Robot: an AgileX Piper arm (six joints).
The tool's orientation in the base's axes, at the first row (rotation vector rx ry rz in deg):
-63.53, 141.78, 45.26
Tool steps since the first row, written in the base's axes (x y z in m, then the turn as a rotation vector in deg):
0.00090, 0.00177, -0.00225, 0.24, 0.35, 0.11
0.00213, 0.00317, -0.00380, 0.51, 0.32, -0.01
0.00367, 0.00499, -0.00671, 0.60, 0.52, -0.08
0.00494, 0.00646, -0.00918, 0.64, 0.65, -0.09
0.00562, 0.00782, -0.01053, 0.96, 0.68, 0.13
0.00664, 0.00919, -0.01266, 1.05, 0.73, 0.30
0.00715, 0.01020, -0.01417, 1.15, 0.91, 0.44
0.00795, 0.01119, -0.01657, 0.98, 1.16, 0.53
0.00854, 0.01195, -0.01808, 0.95, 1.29, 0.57
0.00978, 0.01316, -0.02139, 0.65, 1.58, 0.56
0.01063, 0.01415, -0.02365, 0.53, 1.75, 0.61
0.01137, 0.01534, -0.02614, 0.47, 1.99, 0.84
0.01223, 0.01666, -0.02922, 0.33, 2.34, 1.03
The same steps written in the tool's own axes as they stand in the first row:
-0.00052, -0.00051, 0.00291, -0.41, 0.05, 0.14
-0.00138, -0.00123, 0.00506, -0.51, -0.22, 0.23
-0.00202, -0.00244, 0.00856, -0.65, -0.20, 0.41
-0.00250, -0.00347, 0.01149, -0.75, -0.16, 0.50
-0.00308, -0.00373, 0.01343, -1.08, -0.31, 0.36
-0.00350, -0.00451, 0.01601, -1.25, -0.29, 0.26
-0.00369, -0.00488, 0.01785, -1.49, -0.22, 0.26
-0.00362, -0.00580, 0.02040, -1.57, 0.08, 0.33
-0.00371, -0.00636, 0.02210, -1.65, 0.19, 0.38
-0.00360, -0.00782, 0.02554, -1.62, 0.57, 0.54
-0.00363, -0.00872, 0.02799, -1.66, 0.77, 0.60
-0.00359, -0.00952, 0.03073, -1.88, 1.03, 0.55
-0.00342, -0.01054, 0.03403, -2.08, 1.40, 0.60

